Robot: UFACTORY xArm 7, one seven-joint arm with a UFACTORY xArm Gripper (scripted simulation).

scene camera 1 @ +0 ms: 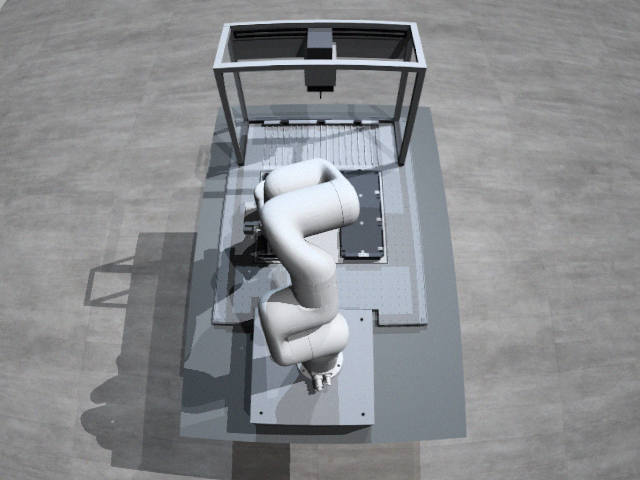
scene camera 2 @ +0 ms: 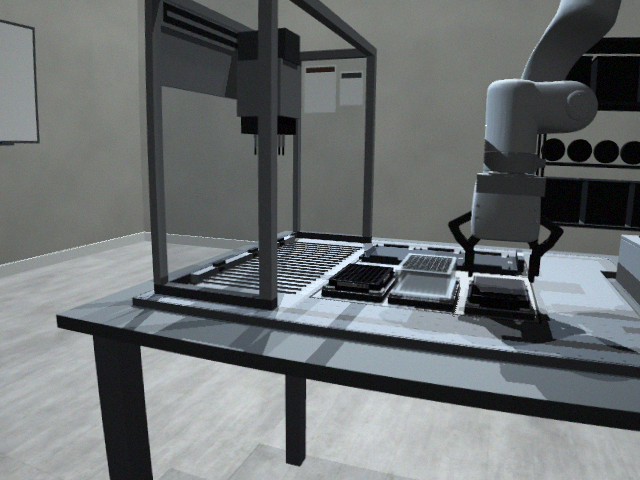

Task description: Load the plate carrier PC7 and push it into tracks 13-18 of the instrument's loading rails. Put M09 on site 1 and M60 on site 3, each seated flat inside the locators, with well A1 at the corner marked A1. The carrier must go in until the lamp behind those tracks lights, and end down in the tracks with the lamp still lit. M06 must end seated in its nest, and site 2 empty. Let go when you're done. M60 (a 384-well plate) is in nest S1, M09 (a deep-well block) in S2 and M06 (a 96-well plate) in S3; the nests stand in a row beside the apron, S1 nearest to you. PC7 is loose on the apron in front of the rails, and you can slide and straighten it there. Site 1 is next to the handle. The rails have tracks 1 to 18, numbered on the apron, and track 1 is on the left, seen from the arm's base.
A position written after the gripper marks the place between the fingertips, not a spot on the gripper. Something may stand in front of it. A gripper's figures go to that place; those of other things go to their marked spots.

Labels:
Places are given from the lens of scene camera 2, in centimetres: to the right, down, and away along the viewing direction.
gripper [scene camera 2: 500,278]: 28, 6, 73
plate carrier PC7 [scene camera 2: 389,253]: 15, 3, 104
deep-well block M09 [scene camera 2: 420,276]: 15, 6, 72
frame post [scene camera 2: 371,65]: 12, -42, 114
The marked spots on the frame post and the plate carrier PC7 are 46 cm apart.

